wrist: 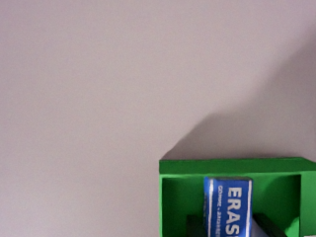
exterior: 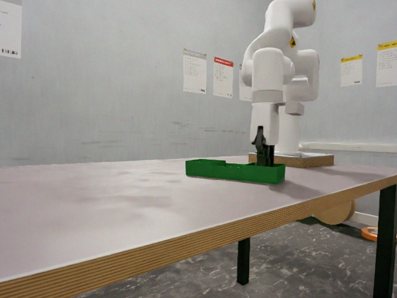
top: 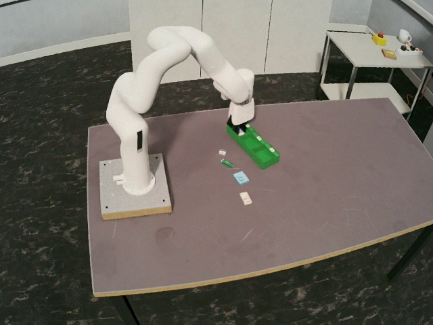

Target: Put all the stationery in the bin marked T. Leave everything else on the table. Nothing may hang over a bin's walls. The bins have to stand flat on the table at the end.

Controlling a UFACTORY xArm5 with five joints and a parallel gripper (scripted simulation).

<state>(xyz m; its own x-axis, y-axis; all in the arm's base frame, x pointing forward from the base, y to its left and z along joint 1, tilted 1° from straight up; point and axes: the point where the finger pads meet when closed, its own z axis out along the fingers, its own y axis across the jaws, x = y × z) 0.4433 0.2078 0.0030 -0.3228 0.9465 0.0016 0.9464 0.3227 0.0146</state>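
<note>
My hand is 240 mm to the left of the light blue block, 60 mm past it and 30 mm above it. The rest, counted from my hand: long green bin 80 mm to the right, 30 mm ahead, 20 mm below; then flat white piece 330 mm to the right, 70 mm behind, 30 mm below; then green marker 160 mm to the right, 90 mm behind, 30 mm below.
</note>
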